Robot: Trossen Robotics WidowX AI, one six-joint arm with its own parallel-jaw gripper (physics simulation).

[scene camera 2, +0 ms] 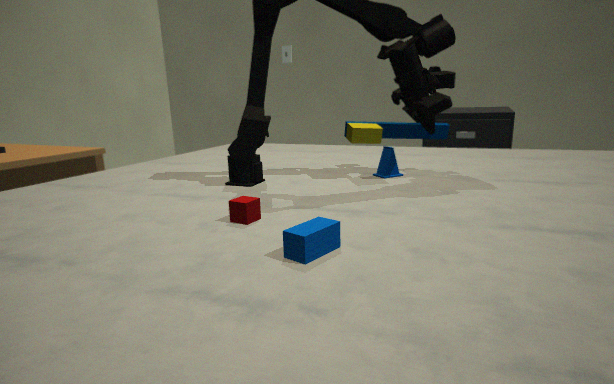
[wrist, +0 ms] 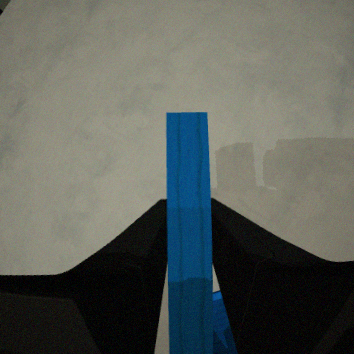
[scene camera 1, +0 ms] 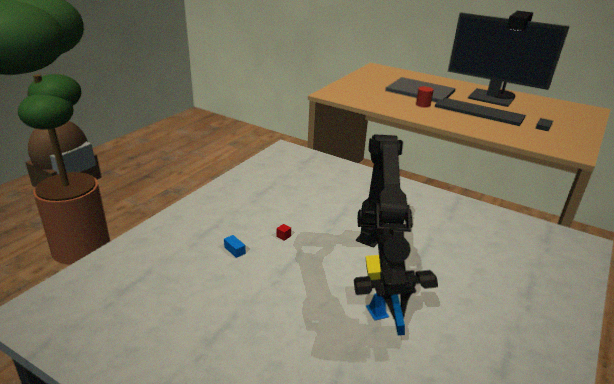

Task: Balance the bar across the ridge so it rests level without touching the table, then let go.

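Pixels of known places: gripper, fingertip midpoint: (scene camera 2: pixel 430 132) (wrist: pixel 186 206) (scene camera 1: pixel 398 318); arm's base, link origin: (scene camera 2: pixel 245 182) (scene camera 1: pixel 368 239).
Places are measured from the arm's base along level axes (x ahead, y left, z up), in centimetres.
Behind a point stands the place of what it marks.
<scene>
The long blue bar (scene camera 1: pixel 400 325) {z 10.5, x 38.9, y 25.2 cm} (scene camera 2: pixel 400 130) {z 9.8, x 29.6, y 18.7 cm} (wrist: pixel 187 160) {z 10.8, x 37.3, y 24.3 cm} is in the air, about level, with a yellow block (scene camera 1: pixel 373 267) {z 11.2, x 24.8, y 11.8 cm} (scene camera 2: pixel 364 133) {z 10.0, x 23.8, y 9.6 cm} at its end nearer the arm's base. My gripper (scene camera 1: pixel 399 314) {z 8.9, x 35.5, y 23.5 cm} (scene camera 2: pixel 431 129) {z 8.9, x 35.5, y 23.5 cm} (wrist: pixel 186 206) {z 8.9, x 35.5, y 23.5 cm} is shut on the bar, towards the end away from the yellow block. The blue ridge (scene camera 1: pixel 378 307) {z 2.9, x 29.0, y 16.2 cm} (scene camera 2: pixel 388 163) {z 3.1, x 28.1, y 13.8 cm} (wrist: pixel 223 320) {z 2.7, x 28.5, y 16.7 cm} stands upright on the table, lower than the bar. In scene camera 1 and the wrist view the ridge shows to one side of the bar, apart from it. The fingers hide part of the bar.
A red cube (scene camera 1: pixel 283 232) {z 3.1, x 16.1, y -22.1 cm} (scene camera 2: pixel 244 210) {z 2.2, x 15.4, y -24.9 cm} and a loose blue block (scene camera 1: pixel 234 246) {z 3.3, x 30.5, y -29.8 cm} (scene camera 2: pixel 312 241) {z 2.3, x 29.8, y -33.6 cm} lie on the marble table (scene camera 1: pixel 150 310) {z 0.0, x 59.9, y -33.3 cm} (scene camera 2: pixel 150 325) {z 0.0, x 22.0, y -50.2 cm}, well away from the ridge. The arm's base (scene camera 2: pixel 245 170) {z 3.2, x 1.6, y -2.3 cm} stands on the table on the yellow block's side.
</scene>
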